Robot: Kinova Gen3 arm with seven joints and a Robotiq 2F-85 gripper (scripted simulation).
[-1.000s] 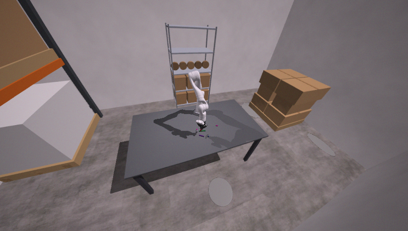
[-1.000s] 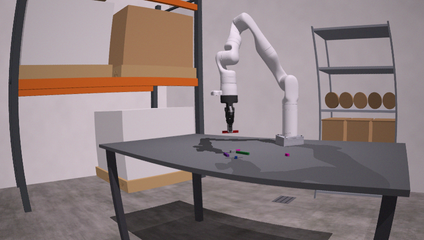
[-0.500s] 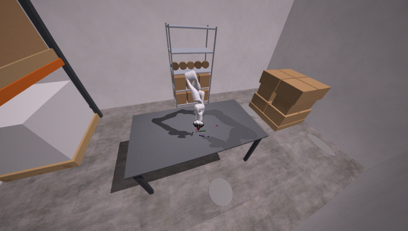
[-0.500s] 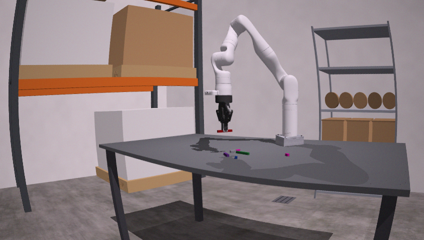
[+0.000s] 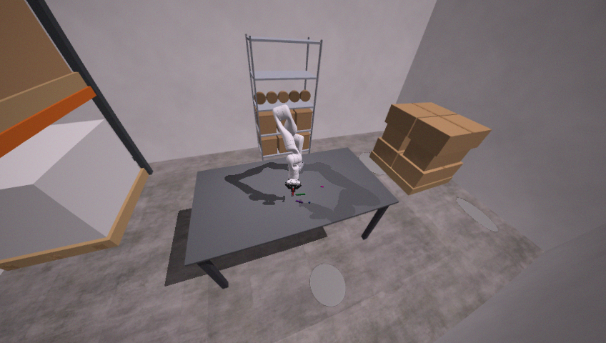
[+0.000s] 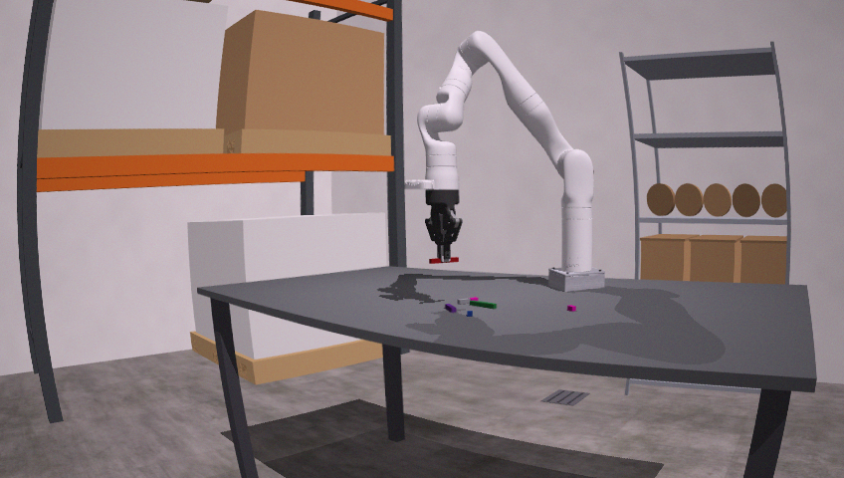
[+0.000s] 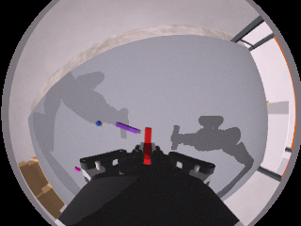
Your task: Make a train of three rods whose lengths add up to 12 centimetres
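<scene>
My hand is 120 mm above the grey rod, 50 mm past it and 20 mm to the right of it. Round my hand: red rod: 20 mm below; purple rod: 120 mm below, 40 mm to the left, 40 mm ahead; green rod: 120 mm below, 90 mm to the left, 20 mm behind.
</scene>
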